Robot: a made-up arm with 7 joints.
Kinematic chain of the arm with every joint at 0, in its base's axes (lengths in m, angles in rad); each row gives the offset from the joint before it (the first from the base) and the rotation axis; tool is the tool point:
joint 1: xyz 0 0.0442 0 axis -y
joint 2: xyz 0 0.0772 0 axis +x
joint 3: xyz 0 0 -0.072 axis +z
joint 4: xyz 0 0 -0.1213 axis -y
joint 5: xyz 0 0 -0.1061 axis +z
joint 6: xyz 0 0 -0.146 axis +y
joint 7: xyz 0 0 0 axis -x
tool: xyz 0 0 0
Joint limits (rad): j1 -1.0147..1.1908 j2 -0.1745..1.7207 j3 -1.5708..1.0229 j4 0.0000..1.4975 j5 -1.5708..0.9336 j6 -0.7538..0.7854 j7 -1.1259..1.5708
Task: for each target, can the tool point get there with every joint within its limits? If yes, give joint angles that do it. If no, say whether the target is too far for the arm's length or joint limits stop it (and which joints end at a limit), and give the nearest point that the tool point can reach.
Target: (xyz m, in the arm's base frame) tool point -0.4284 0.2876 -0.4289
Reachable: no: too far | nearest point -0.3036 0.2392 -0.3039 | short by 0.183 m
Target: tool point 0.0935 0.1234 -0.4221
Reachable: yes | joints -0.0598 -0.0125 0.0606 0.4906 0.3322 -0.3464 -0.3041
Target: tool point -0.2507 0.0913 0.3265
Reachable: no: joint limits stop it (at a limit: joint 2, joint 3, joint 4) | nearest point -0.1686 0.2987 0.2195 | short by 0.247 m
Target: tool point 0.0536 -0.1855 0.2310
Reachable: no: joint limits stop it (at a limit: joint 1, joint 2, joint 4) | nearest point 0.2178 -0.1125 0.0768 | short by 0.237 m
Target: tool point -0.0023 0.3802 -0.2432
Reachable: yes | joints -0.3230 1.5720 -1.2575 1.3092 -0.9736 0.4794 1.1260
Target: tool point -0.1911 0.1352 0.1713
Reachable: no: joint limits stop it (at a limit: joint 1, joint 2, joint 3, joint 4) | nearest point -0.1779 0.2987 0.2121 | short by 0.169 m
